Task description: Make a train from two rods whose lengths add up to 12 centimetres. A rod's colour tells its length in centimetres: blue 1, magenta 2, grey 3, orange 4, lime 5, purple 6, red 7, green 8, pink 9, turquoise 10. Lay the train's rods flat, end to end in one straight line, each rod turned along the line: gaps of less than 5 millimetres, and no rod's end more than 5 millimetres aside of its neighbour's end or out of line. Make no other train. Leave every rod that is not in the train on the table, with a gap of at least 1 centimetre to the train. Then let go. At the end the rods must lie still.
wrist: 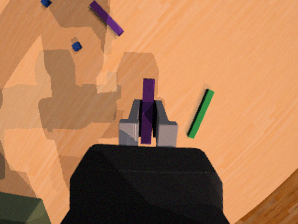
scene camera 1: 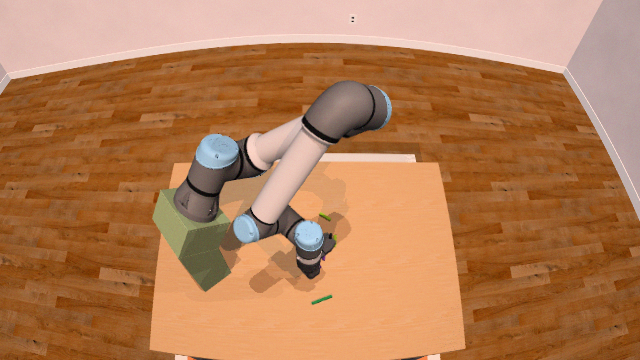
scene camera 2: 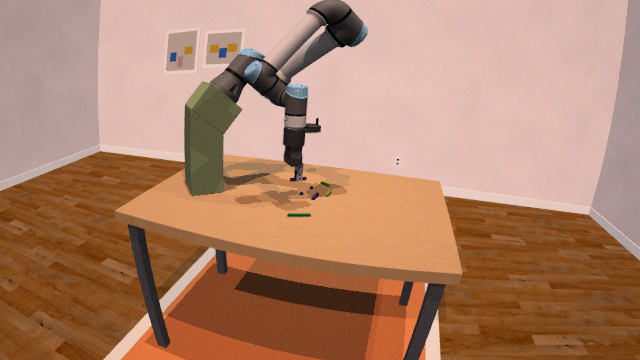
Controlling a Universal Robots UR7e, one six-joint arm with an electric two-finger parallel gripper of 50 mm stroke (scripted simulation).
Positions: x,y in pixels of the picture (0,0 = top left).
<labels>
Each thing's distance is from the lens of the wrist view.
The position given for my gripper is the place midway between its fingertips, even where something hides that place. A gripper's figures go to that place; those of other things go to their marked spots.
my gripper (wrist: 147,111): 0.17 m
purple rod (wrist: 148,84): 0.15 m
</labels>
